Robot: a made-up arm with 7 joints.
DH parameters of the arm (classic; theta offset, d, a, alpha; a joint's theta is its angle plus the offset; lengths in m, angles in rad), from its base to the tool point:
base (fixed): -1.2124 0 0.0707 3.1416
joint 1: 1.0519 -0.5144 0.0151 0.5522
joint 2: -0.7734 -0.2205 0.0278 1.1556
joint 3: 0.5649 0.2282 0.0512 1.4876
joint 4: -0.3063 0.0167 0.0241 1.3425
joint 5: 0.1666 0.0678 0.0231 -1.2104
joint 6: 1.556 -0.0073 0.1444 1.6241
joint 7: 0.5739 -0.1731 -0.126 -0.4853
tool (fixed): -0.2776 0.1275 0 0
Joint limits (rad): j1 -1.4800..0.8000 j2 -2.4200..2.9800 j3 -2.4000..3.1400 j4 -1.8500..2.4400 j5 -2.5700..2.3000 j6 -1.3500..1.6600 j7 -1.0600..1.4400
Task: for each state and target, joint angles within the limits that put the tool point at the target. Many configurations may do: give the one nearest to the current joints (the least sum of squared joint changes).
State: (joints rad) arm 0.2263 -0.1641 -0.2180 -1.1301 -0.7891 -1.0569 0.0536
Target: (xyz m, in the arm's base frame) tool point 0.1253 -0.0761 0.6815
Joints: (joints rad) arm 0.1170 -0.1265 -0.0945 -1.2110 -0.6133 -1.3500 0.2569
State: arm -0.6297 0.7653 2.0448 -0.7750 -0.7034 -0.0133 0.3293
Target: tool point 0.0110 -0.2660 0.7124
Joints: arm -0.2234 1.4401 2.0811 -0.7962 -0.7456 0.2400 0.4144
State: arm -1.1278 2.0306 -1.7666 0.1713 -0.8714 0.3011 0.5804
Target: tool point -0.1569 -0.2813 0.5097
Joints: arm -0.6918 2.6927 -1.7914 0.0461 -0.6590 0.0993 0.9740
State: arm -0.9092 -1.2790 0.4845 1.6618 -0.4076 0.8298 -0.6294
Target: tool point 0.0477 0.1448 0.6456
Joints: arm -0.9016 -1.1389 0.4330 1.5563 -0.3452 0.8085 -0.6570
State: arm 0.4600 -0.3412 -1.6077 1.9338 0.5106 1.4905 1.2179
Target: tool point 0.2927 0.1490 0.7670
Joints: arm 0.0924 -0.8583 -1.8230 1.9808 0.6963 1.6390 1.0451
